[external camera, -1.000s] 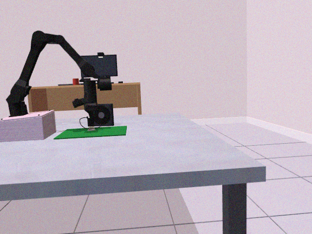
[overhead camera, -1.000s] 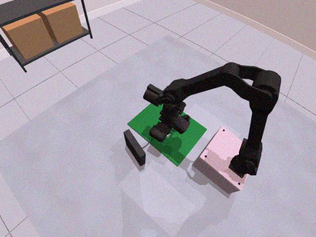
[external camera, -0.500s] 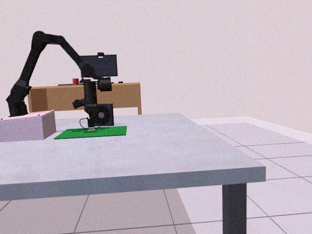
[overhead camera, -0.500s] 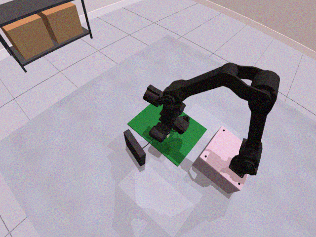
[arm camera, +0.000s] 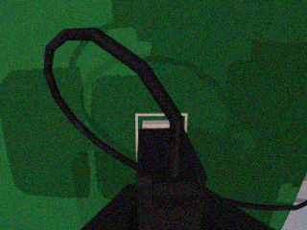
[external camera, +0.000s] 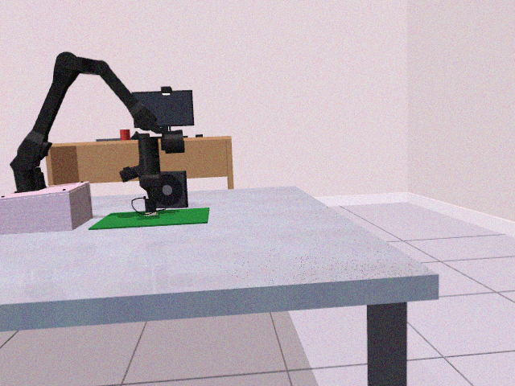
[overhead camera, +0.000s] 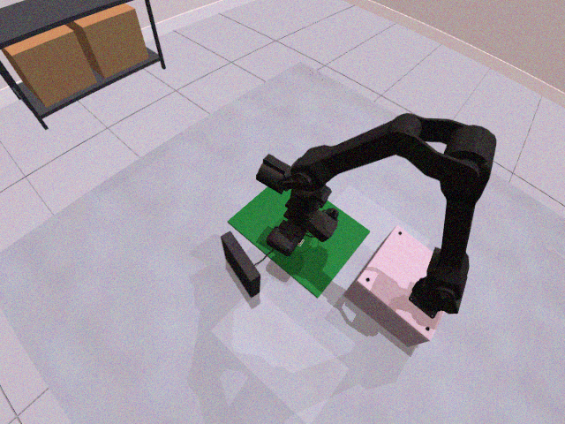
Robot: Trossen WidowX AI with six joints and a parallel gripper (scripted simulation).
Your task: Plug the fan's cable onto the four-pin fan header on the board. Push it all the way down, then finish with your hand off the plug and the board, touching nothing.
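My gripper tip is now 1 cm past the black plug and 1 cm below it. Round my gripper tip: black fan 3 cm ahead, 15 cm to the left, 3 cm above; green board 1 cm ahead, 4 cm to the right, 4 cm below.
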